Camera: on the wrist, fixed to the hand. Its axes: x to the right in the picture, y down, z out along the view.
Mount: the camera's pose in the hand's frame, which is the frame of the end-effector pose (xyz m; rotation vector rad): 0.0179 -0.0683 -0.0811 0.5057 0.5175 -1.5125
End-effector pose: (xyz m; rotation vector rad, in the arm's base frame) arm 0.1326 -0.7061 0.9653 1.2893 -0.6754 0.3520
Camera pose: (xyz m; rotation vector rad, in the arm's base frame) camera 0.2081 -0.6486 0.9147 1.7271 0.9328 -0.4309
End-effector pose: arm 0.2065 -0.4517 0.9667 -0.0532 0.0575 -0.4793
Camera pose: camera 0.1855 -0.5235 0.8895 0.5720 0.4153 -1.9977
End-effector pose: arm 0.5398 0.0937 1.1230 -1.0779 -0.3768 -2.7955
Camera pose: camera 0.4607 0.1368 1.0643 -0.1739 1.2629 1.7458
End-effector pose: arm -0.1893 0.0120 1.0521 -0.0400 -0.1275 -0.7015
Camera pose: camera -0.2115 -0.0581 0.9736 0.7981 0.2089 -2.1318
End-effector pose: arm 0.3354 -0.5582 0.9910 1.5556 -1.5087 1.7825
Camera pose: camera 0.3419 -0.4701 1.0523 1.4672 0.4556 1.3152
